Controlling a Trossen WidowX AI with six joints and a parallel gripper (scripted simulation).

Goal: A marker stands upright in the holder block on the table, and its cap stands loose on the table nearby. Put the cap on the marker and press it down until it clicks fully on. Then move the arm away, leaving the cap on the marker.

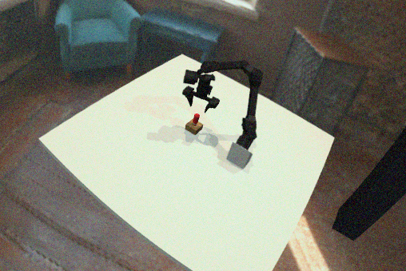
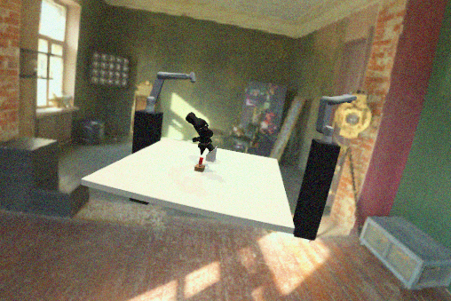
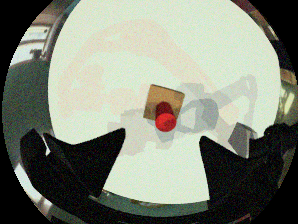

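Now: gripper tip 60 mm above the red cap. Also, from my gripper tip: red marker (70 mm below).
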